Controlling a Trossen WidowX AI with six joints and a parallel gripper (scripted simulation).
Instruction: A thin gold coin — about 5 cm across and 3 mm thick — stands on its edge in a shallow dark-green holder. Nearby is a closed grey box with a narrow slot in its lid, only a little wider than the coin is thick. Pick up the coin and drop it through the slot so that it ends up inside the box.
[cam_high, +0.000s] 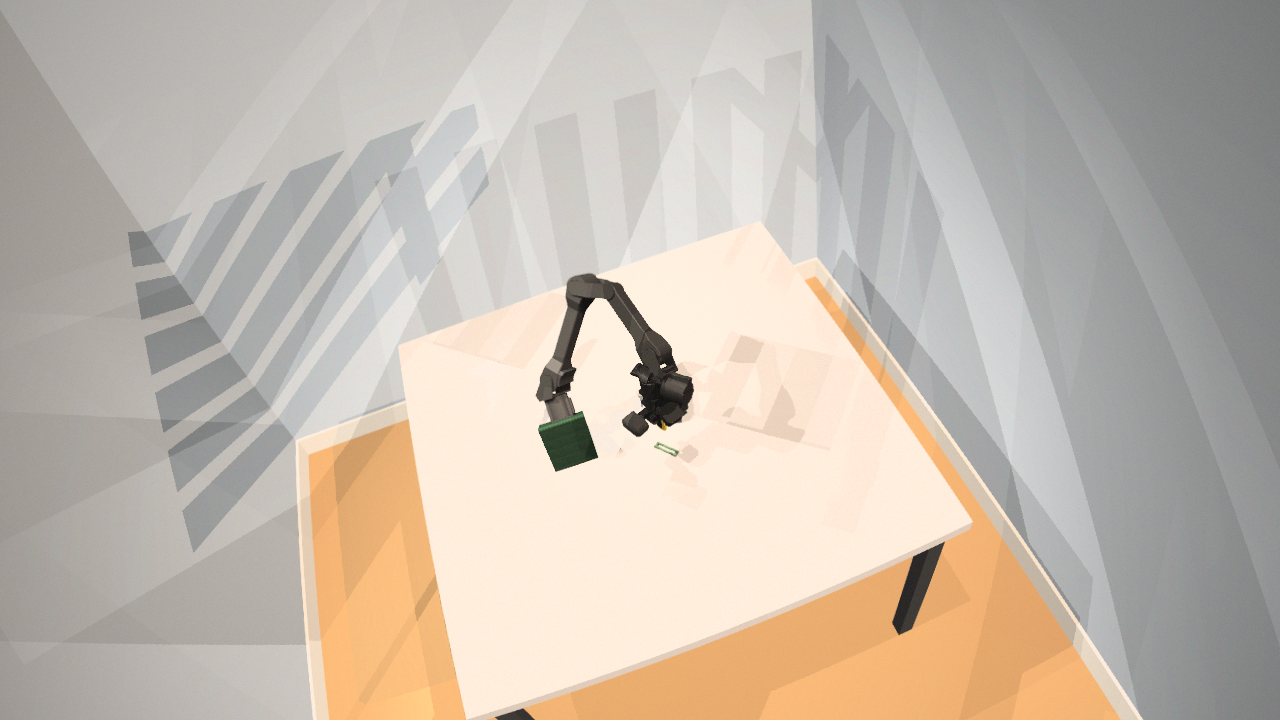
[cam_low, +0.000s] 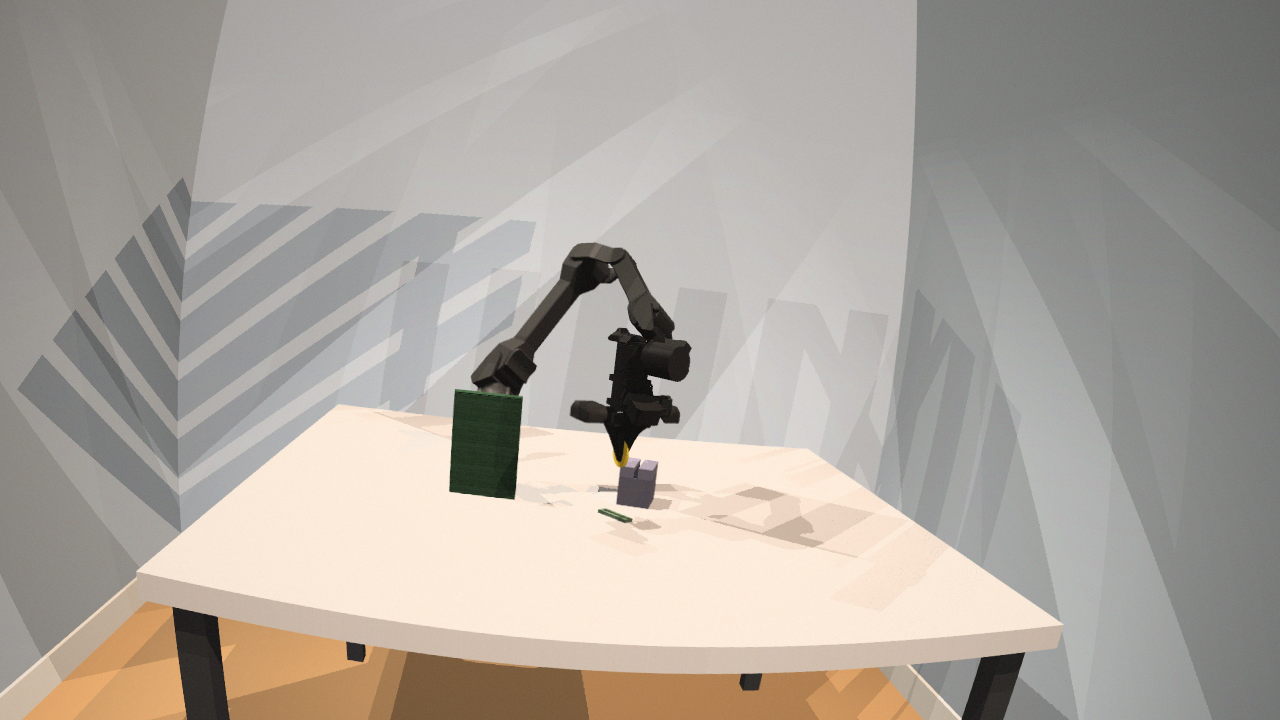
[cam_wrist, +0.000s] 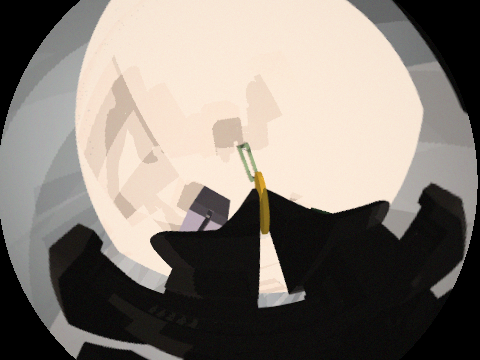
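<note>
The gold coin is 1 cm above my gripper tip.
</note>
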